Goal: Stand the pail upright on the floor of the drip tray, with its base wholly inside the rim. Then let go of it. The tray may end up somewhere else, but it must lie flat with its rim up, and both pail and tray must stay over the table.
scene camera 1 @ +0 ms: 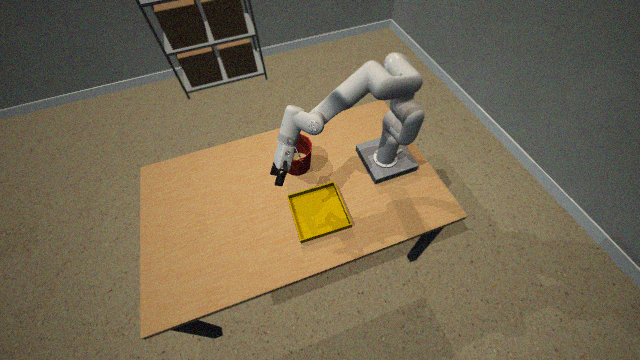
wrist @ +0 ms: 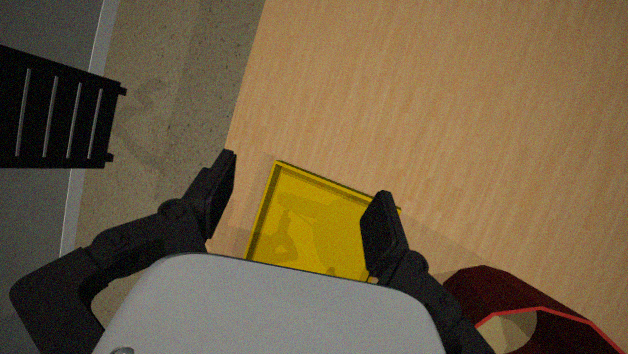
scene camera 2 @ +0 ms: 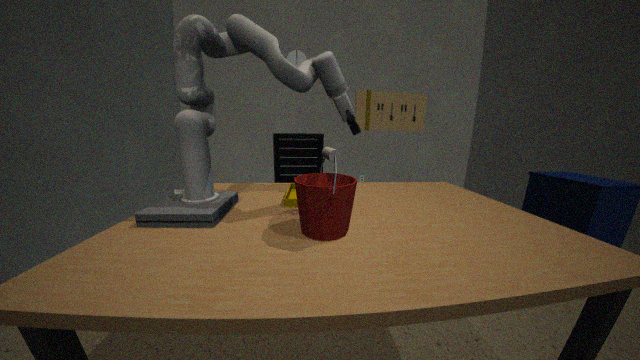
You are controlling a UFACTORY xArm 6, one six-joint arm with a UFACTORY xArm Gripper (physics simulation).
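Where they show: gripper, fingertip midpoint: [scene camera 1: 275,180] [wrist: 304,188] [scene camera 2: 354,128]; arm's base, origin of the base link: [scene camera 1: 385,158] [scene camera 2: 201,199].
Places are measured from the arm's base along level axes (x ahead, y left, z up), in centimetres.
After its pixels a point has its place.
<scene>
The red pail [scene camera 1: 301,167] @[x 42.1, y -13.9, z 3.0 cm] [scene camera 2: 326,209] @[x 40.1, y -29.6, z 5.1 cm] [wrist: 477,284] @[x 47.8, y -16.8, z 3.1 cm] stands upright on the table, outside the tray. Its wire handle with a pale grip [scene camera 2: 328,152] @[x 41.4, y -25.3, z 19.0 cm] is raised above the rim in the scene camera 2 view. The yellow drip tray [scene camera 1: 311,220] @[x 49.7, y 11.7, z -4.1 cm] [scene camera 2: 289,197] @[x 33.1, y 9.5, z -4.1 cm] [wrist: 325,225] @[x 48.3, y 7.7, z -4.1 cm] lies flat with its rim up, apart from the pail; the pail partly hides it in the scene camera 2 view. My gripper [scene camera 1: 278,178] @[x 59.1, y 2.7, z 25.8 cm] [scene camera 2: 354,131] @[x 59.1, y 2.7, z 25.8 cm] [wrist: 304,188] @[x 59.1, y 2.7, z 25.8 cm] is open and empty. It tilts downward in the air, higher than the pail's handle; the pail shows at the lower right in the wrist view.
The arm's grey base plate [scene camera 1: 370,162] @[x 8.2, y -1.4, z 0.0 cm] [scene camera 2: 175,216] @[x -3.0, y -14.0, z -0.8 cm] stands on the table [scene camera 1: 200,225] @[x 98.1, y -11.6, z -4.5 cm] [scene camera 2: 425,260] @[x 61.3, y -42.0, z -4.5 cm] [wrist: 450,100] @[x 74.6, y -9.5, z -4.5 cm]. Beyond the table are a shelf unit [scene camera 1: 235,38], a black cabinet [scene camera 2: 298,155] [wrist: 60,115] and a blue cabinet [scene camera 2: 560,200].
</scene>
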